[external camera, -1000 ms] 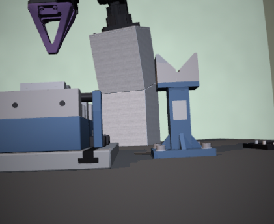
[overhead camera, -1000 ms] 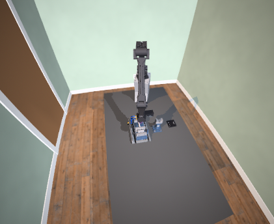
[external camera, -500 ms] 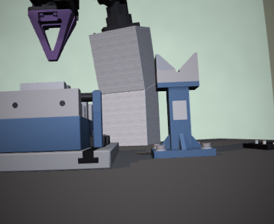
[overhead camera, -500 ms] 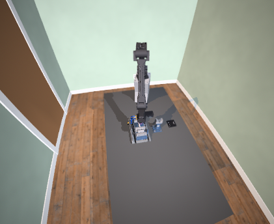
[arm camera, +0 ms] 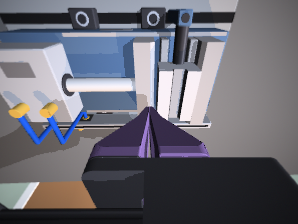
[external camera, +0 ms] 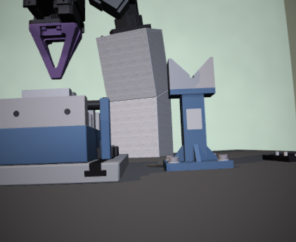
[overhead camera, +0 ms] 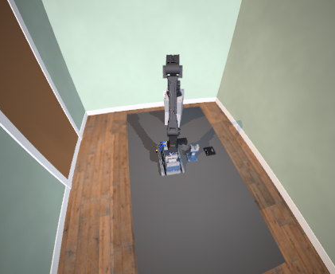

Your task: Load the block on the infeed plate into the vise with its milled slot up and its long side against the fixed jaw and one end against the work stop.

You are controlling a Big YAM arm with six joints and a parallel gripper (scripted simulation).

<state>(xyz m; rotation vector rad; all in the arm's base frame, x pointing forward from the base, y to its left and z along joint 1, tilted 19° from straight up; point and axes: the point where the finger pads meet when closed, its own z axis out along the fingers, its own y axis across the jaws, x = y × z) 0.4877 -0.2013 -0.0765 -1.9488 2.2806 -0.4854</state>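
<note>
Right now my hand is 30 mm short of the part, 10 mm to the left of it and 40 mm above it. Round my hand: dark work stop rod (40 mm ahead, 40 mm to the left, 50 mm below); moving jaw (60 mm below); air cylinder rod (60 mm behind, 10 mm to the left, 60 mm below).
</note>
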